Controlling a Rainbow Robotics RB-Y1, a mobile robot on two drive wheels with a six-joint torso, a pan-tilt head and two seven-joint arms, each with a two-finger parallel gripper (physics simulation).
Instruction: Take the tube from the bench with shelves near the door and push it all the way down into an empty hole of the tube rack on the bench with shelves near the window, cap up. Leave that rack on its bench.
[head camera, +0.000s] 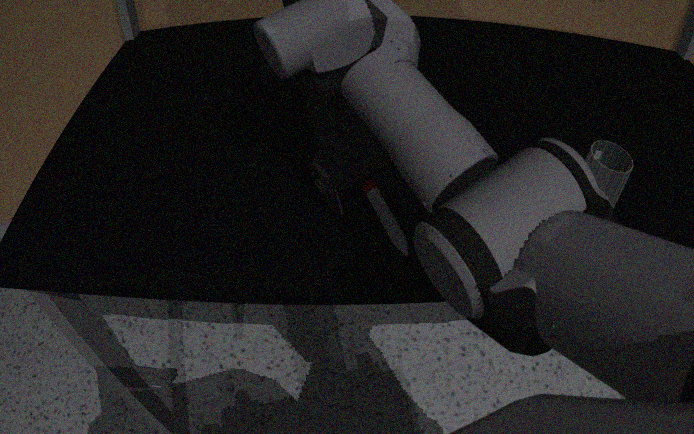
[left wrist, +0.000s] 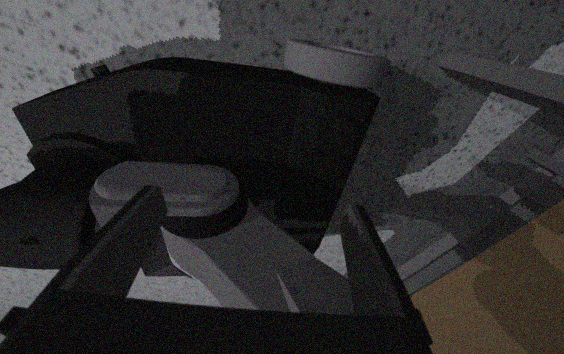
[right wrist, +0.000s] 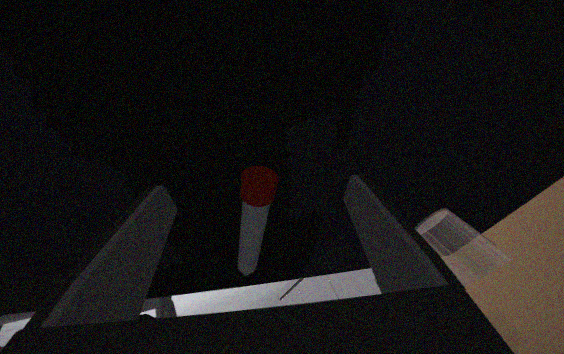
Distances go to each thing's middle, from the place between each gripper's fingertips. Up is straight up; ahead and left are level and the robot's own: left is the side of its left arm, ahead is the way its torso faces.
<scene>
My right gripper is now 5 cm past the tube with a red cap (head camera: 370, 189). The rest, counted from my right hand: clear beaker (head camera: 611, 165): 13 cm behind, 31 cm to the right, 3 cm above.
The tube with a red cap is 36 cm ahead of my left hand, 44 cm to the right of it and 46 cm above it. Round my left hand: clear beaker (28 cm ahead, 76 cm to the right, 50 cm above).
</scene>
